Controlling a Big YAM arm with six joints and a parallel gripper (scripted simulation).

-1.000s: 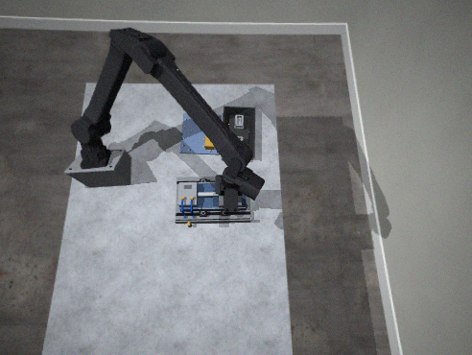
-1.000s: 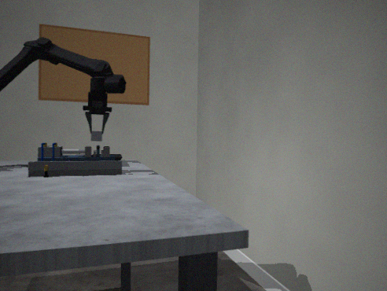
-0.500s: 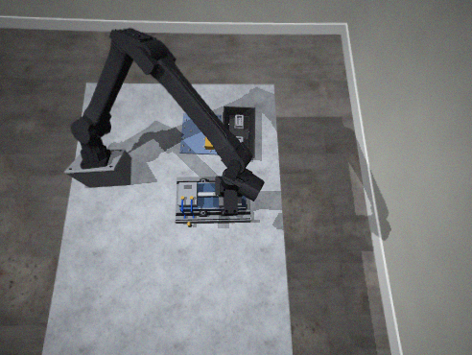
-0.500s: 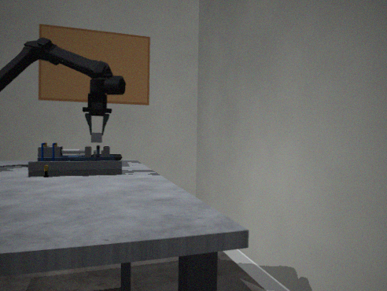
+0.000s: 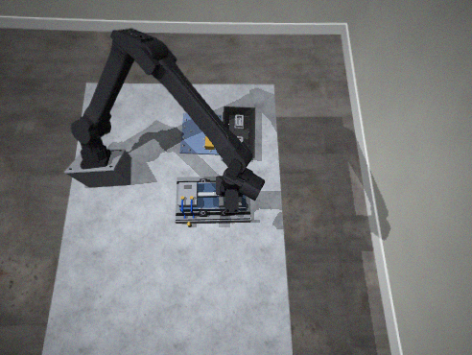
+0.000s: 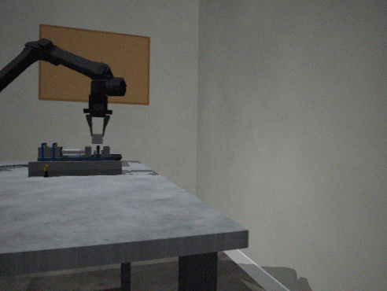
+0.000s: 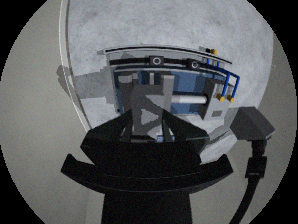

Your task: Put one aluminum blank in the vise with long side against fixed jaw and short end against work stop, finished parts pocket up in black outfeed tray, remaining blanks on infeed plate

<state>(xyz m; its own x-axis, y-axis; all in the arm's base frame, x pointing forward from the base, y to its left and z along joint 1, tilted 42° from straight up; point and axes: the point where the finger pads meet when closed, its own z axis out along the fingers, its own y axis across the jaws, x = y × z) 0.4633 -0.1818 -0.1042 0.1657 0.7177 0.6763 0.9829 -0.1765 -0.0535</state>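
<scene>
Now: the gray block 20 mm below my hand. From my hand the other things lie so: yellow brass blank 40 mm behind, 270 mm to the left, 120 mm below; vise 60 mm behind, 20 mm to the left, 100 mm below; blue infeed plate 70 mm behind, 320 mm to the left, 140 mm below.
</scene>
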